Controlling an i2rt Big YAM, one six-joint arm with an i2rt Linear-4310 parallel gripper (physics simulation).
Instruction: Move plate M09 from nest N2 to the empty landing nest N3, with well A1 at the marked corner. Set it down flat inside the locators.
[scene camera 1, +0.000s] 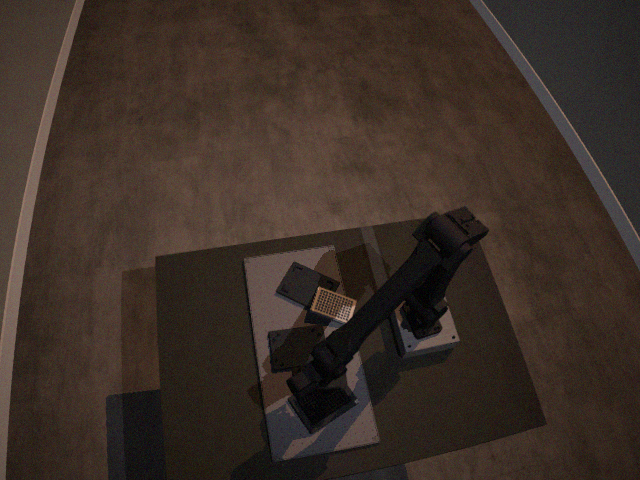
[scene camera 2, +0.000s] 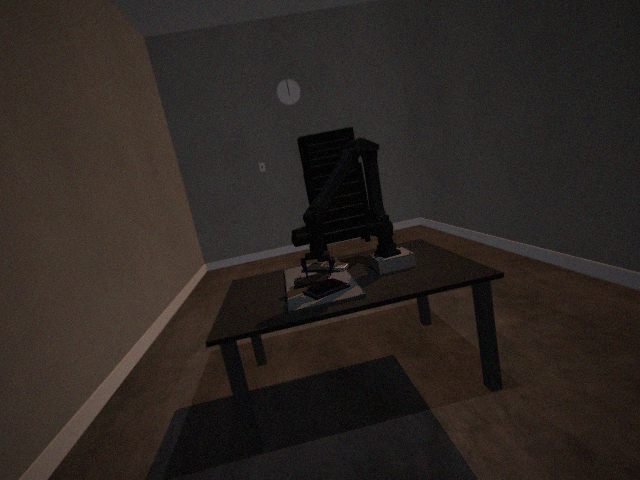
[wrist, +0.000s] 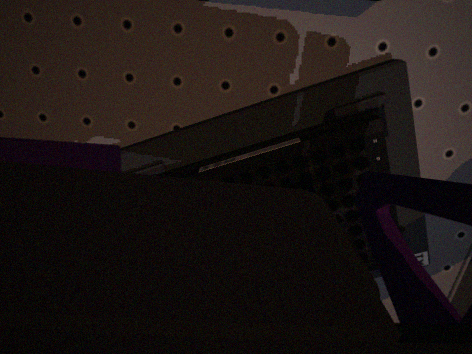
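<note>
A dark well plate (scene camera 1: 330, 408) (wrist: 335, 167) sits in a grey-framed nest (wrist: 400, 126) at the front of the pale perforated board (scene camera 1: 258, 310) (wrist: 114, 57). My gripper (scene camera 1: 312, 390) (scene camera 2: 316, 266) (wrist: 245, 175) is open and low over this plate, its purple fingers on either side of it; I cannot tell whether they touch it. An empty dark nest (scene camera 1: 291, 347) lies just behind and to the left. A light-coloured well plate (scene camera 1: 333, 305) rests on a nest farther back, and another dark nest (scene camera 1: 298, 281) lies behind it. A small white label (wrist: 420, 258) shows by the right finger.
The board lies on a dark table (scene camera 1: 207, 361) (scene camera 2: 439, 273). The arm's white base block (scene camera 1: 429, 338) (scene camera 2: 392, 260) stands to the right of the board. A dark slatted chair back (scene camera 2: 330, 180) stands behind the table. The arm's long link crosses above the board.
</note>
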